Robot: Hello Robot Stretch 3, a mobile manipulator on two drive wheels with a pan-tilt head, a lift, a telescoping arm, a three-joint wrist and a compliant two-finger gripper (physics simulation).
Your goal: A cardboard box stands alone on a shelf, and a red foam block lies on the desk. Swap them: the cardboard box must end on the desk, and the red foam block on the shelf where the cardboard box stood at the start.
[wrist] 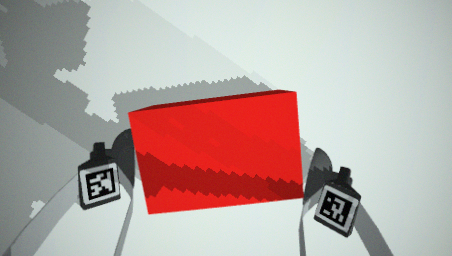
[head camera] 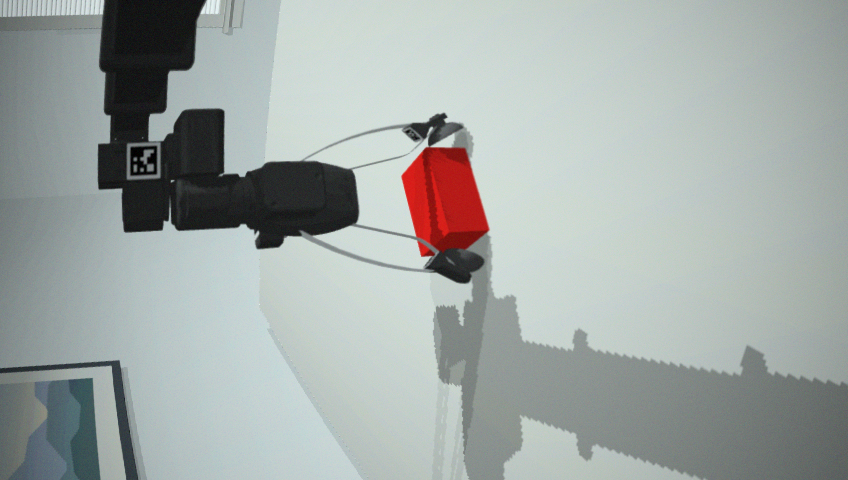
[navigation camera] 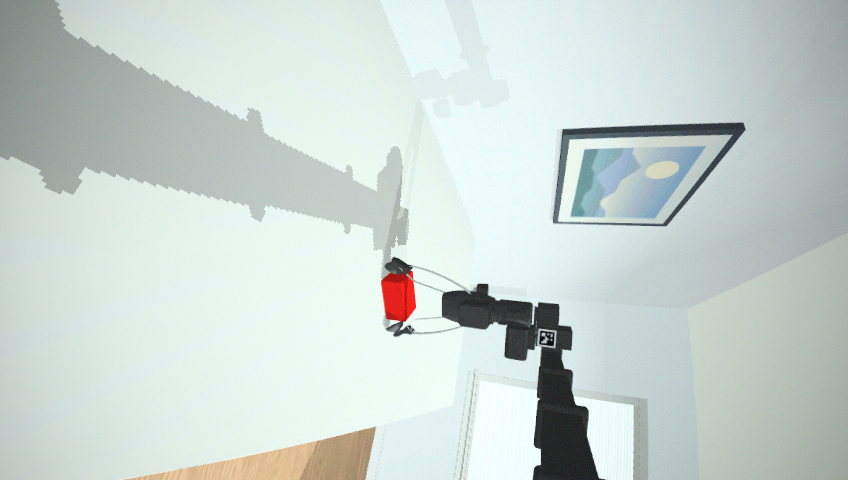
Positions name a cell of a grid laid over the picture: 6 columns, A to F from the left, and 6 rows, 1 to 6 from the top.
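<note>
Head camera: gripper (head camera: D3), red foam block (head camera: D3), white desk (head camera: E4). Wrist view: gripper (wrist: C4), red foam block (wrist: D4), white desk (wrist: E3). Navigation camera: framed picture (navigation camera: E3), window (navigation camera: D6), gripper (navigation camera: C4), red foam block (navigation camera: C4), white desk (navigation camera: B3).
</note>
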